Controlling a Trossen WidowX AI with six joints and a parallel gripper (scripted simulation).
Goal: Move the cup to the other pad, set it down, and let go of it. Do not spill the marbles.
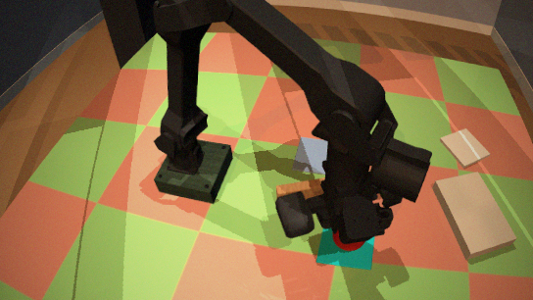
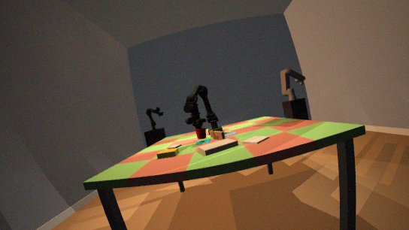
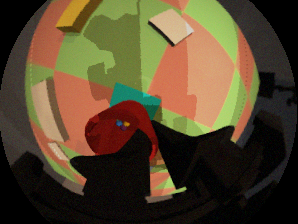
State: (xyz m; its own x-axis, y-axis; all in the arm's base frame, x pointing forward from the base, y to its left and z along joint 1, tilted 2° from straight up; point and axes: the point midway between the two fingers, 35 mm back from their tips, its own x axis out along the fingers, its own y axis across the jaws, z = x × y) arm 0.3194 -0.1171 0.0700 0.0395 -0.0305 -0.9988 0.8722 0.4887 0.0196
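My gripper tip is 2 cm short of the cyan pad, 2 cm to the right of it and 7 cm above it. The rest, counted from my gripper tip: wooden bar (2 cm behind, 12 cm to the left, 5 cm below); then red cup (3 cm ahead, 1 cm to the left); then yellow block (25 cm ahead, 18 cm to the right, 5 cm below).
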